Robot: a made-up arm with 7 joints. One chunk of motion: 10 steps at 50 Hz.
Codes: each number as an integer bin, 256 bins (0 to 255) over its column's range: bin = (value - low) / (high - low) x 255, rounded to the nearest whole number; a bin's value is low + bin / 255 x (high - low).
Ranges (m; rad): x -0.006..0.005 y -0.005..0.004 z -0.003..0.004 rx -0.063..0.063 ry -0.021..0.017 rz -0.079..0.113
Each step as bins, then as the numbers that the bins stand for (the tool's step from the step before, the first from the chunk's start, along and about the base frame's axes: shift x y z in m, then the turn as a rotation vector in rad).
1 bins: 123 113 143 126 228 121
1 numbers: -0.00069 -0.00101 0.00093 -0.00074 0.01298 0.01211
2 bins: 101 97 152 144 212 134
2 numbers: -0.00164 -0.00158 0.00117 0.00815 0.01059 0.02189
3 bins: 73 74 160 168 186 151
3 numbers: -0.00285 -0.00239 0.00139 0.02001 0.00672 0.03469
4 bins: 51 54 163 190 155 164
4 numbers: -0.00380 -0.00309 0.00147 0.03088 0.00210 0.04448
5 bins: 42 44 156 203 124 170
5 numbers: -0.00419 -0.00345 0.00128 0.03731 -0.00252 0.04900
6 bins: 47 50 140 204 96 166
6 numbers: -0.00397 -0.00324 0.00084 0.03780 -0.00669 0.04599
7 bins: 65 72 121 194 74 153
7 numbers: -0.00320 -0.00246 0.00032 0.03286 -0.00997 0.03620
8 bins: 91 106 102 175 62 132
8 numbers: -0.00207 -0.00126 -0.00020 0.02347 -0.01176 0.02039
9 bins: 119 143 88 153 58 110
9 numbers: -0.00087 0.00005 -0.00058 0.01260 -0.01236 0.00382
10 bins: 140 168 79 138 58 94
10 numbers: 0.00004 0.00093 -0.00083 0.00519 -0.01236 -0.00822
